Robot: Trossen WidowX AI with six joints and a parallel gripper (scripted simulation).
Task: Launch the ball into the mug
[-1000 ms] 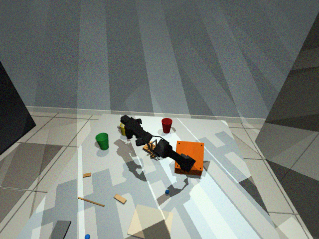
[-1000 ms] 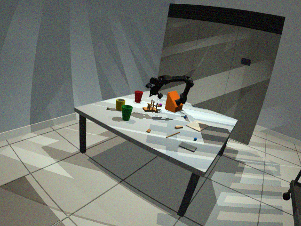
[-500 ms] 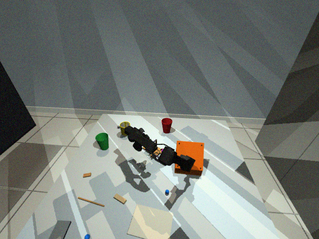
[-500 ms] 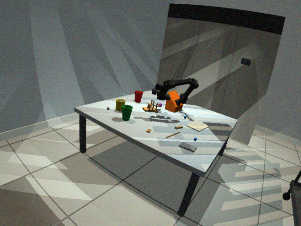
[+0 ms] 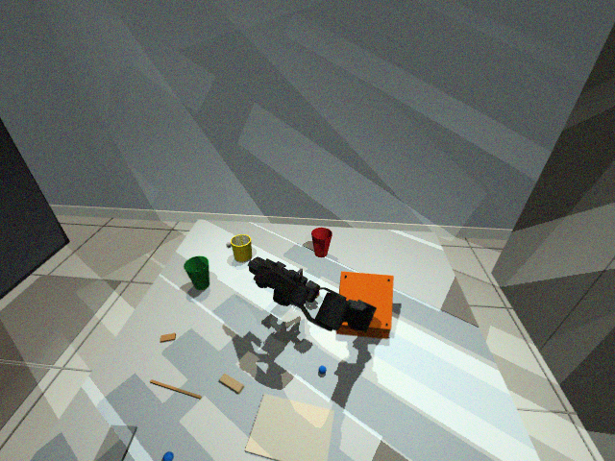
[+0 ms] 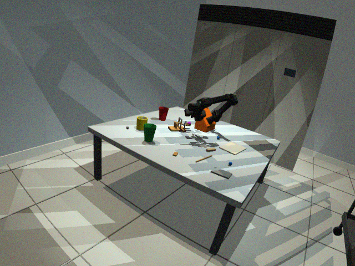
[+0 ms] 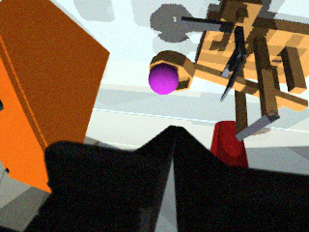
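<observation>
Right now my gripper tip is 4 cm past the purple ball, 3 cm to the left of it and 7 cm above it. From my gripper tip the other things lie so: yellow mug: 32 cm ahead, 27 cm to the right, 10 cm below; then wooden catapult: 2 cm ahead, 5 cm to the right, 8 cm below; then red cup: 4 cm behind, 34 cm to the right, 10 cm below.
</observation>
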